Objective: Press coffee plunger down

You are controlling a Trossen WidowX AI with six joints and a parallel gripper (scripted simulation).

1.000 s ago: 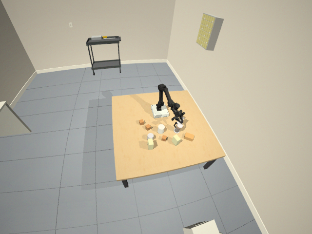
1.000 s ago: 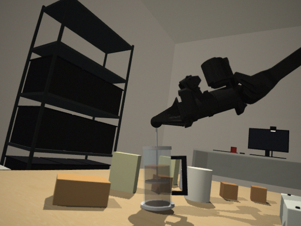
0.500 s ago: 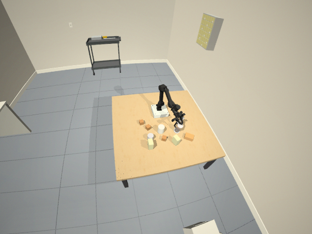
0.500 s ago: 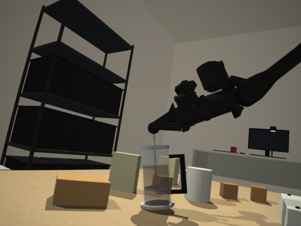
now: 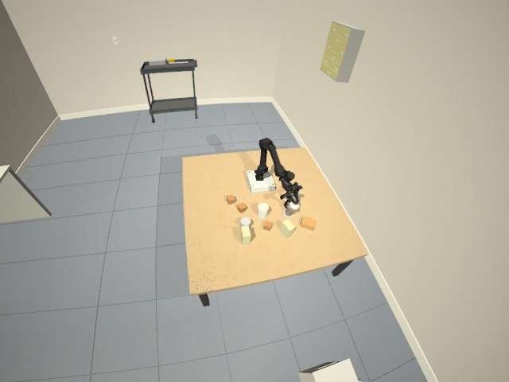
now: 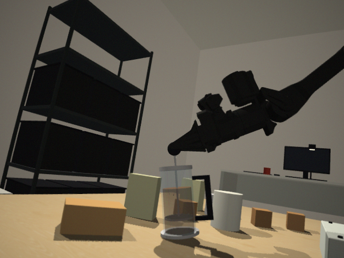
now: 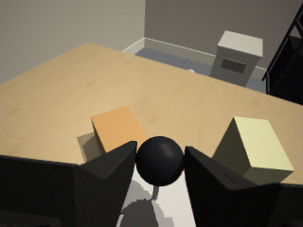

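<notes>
Right now the glass coffee press is 40 mm behind my gripper tip, 20 mm to the right of it and 90 mm below it. From my gripper tip the other things lie so: orange box 80 mm ahead, 110 mm to the left, 160 mm below.
</notes>
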